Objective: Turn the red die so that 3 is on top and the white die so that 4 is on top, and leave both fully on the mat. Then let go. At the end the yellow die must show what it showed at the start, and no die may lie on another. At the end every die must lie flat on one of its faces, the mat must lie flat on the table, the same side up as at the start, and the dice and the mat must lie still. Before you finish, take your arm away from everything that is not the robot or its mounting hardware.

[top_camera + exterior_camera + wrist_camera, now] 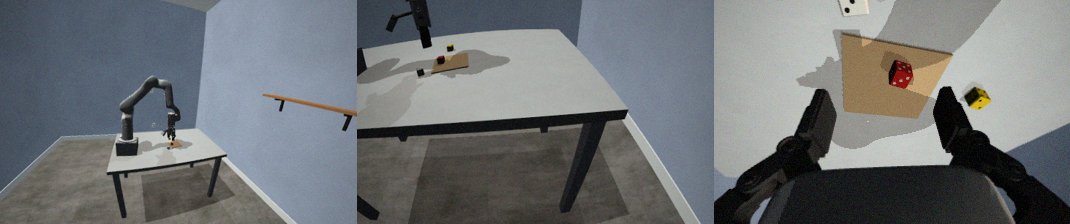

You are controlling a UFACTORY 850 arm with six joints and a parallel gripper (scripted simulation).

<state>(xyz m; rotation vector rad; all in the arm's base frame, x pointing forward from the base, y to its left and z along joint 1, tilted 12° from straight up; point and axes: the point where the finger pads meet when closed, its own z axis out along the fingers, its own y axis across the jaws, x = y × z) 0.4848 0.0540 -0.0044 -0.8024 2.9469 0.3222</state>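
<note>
My gripper is now 30 mm past the white die, 50 mm to the left of it and 100 mm above it. Also, from my hand: tan mat 60 mm ahead, 40 mm to the left, 110 mm below; then red die 20 mm ahead, 40 mm to the left, 90 mm below; then yellow die 180 mm to the left, 100 mm below.
</note>
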